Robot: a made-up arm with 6 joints.
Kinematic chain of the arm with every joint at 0, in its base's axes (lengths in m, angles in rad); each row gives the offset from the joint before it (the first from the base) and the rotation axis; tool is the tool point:
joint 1: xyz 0 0 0.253 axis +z
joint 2: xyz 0 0 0 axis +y
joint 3: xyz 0 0 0.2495 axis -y
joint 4: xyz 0 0 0 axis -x
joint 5: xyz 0.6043 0 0 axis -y
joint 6: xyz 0 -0.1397 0 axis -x
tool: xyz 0 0 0
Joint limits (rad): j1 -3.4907..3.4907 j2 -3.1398..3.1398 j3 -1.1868..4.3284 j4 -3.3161..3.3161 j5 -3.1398..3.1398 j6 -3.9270..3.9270
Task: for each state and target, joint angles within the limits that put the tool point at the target. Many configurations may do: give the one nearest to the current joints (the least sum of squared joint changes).
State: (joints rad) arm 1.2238 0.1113 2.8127 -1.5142 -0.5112 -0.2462
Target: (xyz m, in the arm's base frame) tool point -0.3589 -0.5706 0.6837
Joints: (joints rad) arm 1.0070 -0.3509 2.6956 -1.5596 -0.5112 -0.2462
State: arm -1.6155 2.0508 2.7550 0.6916 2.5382 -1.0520
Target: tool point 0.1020 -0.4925 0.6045
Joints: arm -1.1813 2.3439 3.2025 0.8459 2.5382 -1.0520
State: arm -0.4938 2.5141 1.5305 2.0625 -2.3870 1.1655
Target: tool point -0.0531 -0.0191 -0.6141
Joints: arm -0.2657 3.1382 1.2702 1.3369 -2.3870 1.1655
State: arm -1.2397 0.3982 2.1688 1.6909 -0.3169 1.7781
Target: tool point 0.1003 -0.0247 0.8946
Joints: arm -1.0268 1.3690 3.0272 2.1210 -0.3169 1.7781
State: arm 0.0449 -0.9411 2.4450 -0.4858 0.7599 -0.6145
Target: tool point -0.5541 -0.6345 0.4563
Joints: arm 0.7316 -1.2672 1.8191 -0.7523 0.7599 -0.6145
